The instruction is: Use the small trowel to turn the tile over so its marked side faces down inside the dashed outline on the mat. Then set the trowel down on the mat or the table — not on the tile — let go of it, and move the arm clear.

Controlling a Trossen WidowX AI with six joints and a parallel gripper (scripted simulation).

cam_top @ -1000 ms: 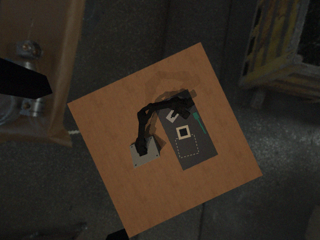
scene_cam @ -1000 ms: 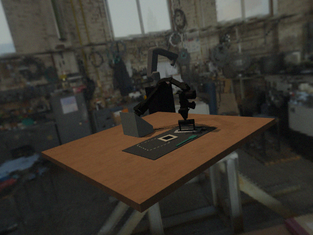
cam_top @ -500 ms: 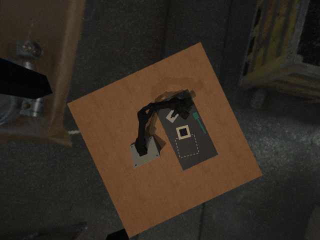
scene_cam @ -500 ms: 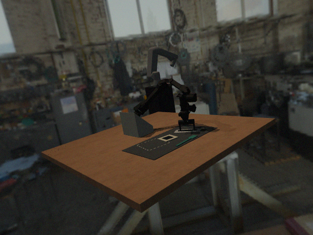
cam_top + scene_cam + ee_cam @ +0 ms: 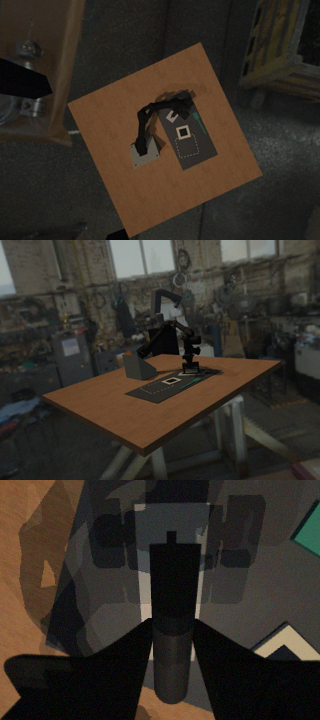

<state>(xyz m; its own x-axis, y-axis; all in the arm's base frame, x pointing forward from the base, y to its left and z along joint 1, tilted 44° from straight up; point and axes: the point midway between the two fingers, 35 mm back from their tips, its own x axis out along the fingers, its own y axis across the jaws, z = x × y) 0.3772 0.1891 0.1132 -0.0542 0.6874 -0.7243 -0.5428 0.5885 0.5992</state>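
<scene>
Right now my gripper tip is 2 cm past the trowel, 1 cm to the left of it and 3 cm above it. The rest, counted from my gripper tip: green flat tool (16 cm ahead, 15 cm to the right, 6 cm below); tile (1 cm behind, 20 cm to the right, 6 cm below).
</scene>
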